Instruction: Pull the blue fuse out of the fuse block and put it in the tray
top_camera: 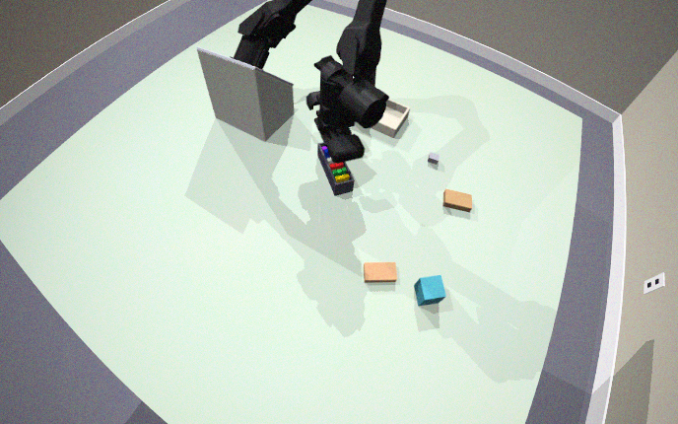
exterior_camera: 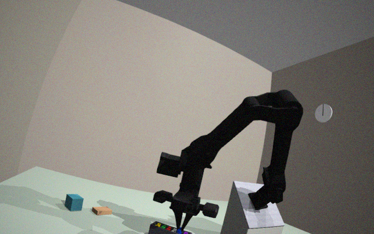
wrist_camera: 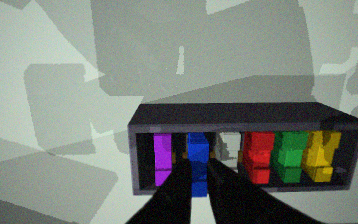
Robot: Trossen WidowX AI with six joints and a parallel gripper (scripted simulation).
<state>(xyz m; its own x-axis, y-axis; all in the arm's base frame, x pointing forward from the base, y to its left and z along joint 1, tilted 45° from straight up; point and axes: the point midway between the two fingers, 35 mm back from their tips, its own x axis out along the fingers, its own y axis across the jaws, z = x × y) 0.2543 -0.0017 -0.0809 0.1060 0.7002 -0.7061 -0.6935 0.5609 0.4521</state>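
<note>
The purple fuse lies 20 mm below my gripper tip, 10 mm to the left of it and 10 mm behind it. Also, from my gripper tip: white fuse 20 mm below, 10 mm to the right, 10 mm ahead; then red fuse 30 mm to the right, 20 mm below, 20 mm ahead; then blue fuse 10 mm below.
</note>
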